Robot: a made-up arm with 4 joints. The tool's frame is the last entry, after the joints. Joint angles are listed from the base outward. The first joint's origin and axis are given. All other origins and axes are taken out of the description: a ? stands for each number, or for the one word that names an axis. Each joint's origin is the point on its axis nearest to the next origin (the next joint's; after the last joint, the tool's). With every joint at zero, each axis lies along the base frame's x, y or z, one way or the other. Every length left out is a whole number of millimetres.
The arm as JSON. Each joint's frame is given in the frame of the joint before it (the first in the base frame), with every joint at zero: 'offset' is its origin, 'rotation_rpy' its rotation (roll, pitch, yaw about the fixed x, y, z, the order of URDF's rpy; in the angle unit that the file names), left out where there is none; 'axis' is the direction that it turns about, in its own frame. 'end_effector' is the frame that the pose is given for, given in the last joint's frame.
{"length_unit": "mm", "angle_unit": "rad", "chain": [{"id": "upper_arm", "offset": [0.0, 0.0, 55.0], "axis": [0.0, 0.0, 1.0]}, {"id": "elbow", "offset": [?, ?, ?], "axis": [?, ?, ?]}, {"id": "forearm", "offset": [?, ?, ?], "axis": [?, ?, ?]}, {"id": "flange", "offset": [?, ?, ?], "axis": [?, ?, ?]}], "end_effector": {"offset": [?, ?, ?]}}
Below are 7 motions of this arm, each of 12 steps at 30 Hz.
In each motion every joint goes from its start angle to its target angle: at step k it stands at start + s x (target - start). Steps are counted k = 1, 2, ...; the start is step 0. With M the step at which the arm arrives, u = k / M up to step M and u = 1 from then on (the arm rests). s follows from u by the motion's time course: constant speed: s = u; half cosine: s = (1 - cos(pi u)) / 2; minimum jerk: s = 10 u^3 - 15 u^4 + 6 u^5.
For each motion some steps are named. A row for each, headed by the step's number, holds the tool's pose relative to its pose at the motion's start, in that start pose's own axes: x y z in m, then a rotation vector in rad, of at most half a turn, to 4 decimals.
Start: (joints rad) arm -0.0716 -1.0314 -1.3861 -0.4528
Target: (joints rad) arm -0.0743 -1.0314 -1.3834 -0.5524
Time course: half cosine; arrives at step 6
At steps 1, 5, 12:
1: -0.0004 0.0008 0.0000 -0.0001 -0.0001 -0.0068
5: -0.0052 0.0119 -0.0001 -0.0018 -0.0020 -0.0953
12: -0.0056 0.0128 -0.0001 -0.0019 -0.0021 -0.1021

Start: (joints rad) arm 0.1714 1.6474 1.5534 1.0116
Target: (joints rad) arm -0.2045 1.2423 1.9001 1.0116
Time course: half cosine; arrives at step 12
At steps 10, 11, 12:
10: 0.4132 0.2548 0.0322 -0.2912 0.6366 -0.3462
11: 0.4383 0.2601 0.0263 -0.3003 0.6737 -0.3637
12: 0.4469 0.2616 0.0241 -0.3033 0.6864 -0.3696

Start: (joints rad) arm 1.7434 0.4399 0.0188 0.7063
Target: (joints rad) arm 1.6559 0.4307 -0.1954 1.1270
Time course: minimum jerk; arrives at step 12
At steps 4, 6, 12:
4: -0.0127 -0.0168 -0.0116 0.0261 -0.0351 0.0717
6: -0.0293 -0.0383 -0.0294 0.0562 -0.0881 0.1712
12: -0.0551 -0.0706 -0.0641 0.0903 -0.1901 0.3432

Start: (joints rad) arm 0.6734 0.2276 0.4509 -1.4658
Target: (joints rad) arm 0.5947 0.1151 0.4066 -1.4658
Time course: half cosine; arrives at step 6
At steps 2, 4, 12:
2: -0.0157 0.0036 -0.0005 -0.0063 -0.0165 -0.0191
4: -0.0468 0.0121 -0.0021 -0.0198 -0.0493 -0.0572
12: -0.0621 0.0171 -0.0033 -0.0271 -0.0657 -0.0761

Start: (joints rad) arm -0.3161 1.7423 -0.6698 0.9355
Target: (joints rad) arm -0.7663 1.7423 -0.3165 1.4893
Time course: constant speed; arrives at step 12
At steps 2, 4, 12:
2: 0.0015 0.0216 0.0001 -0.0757 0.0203 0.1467
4: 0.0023 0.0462 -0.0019 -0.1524 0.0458 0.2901
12: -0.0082 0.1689 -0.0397 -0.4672 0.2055 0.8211

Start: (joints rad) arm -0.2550 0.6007 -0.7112 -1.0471
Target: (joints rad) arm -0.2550 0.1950 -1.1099 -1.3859
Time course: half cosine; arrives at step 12
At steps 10, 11, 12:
10: -0.0020 0.0325 -0.0381 -0.0023 -0.0061 -0.3161
11: -0.0015 0.0341 -0.0400 -0.0024 -0.0065 -0.3330
12: -0.0013 0.0347 -0.0406 -0.0024 -0.0066 -0.3388

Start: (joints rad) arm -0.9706 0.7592 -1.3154 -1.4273
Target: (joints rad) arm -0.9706 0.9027 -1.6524 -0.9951
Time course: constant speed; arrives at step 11
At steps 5, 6, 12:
5: 0.1126 -0.0352 -0.0088 0.0524 0.2124 0.1957
6: 0.1350 -0.0419 -0.0142 0.0679 0.2538 0.2344
12: 0.2429 -0.0727 -0.0588 0.1704 0.4532 0.4238

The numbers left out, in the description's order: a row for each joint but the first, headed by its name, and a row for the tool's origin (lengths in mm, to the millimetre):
elbow: xyz -206.0 -101.0 0.0, axis 1.0 0.0 0.0
forearm: xyz 0.0 86.0 61.0, axis -1.0 0.0 0.0
flange: xyz 0.0 -100.0 494.0, axis 0.0 0.0 1.0
tool: xyz -110.0 -46.0 0.0

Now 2 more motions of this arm.
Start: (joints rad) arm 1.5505 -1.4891 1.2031 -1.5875
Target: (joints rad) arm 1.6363 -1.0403 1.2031 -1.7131
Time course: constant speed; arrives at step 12
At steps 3, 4, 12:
3: 0.0605 -0.0003 -0.0076 0.0068 0.1125 -0.0501
4: 0.0806 -0.0009 -0.0118 0.0087 0.1500 -0.0666
12: 0.2338 -0.0129 -0.0730 0.0182 0.4520 -0.1911

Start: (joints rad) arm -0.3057 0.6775 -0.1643 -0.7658
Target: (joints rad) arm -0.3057 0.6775 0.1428 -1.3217
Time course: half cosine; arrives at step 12
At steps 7, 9, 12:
7: -0.0752 0.1092 -0.0051 -0.1145 -0.1570 -0.3488
9: -0.0978 0.1479 -0.0141 -0.1423 -0.2231 -0.4717
12: -0.1114 0.1728 -0.0217 -0.1565 -0.2689 -0.5515

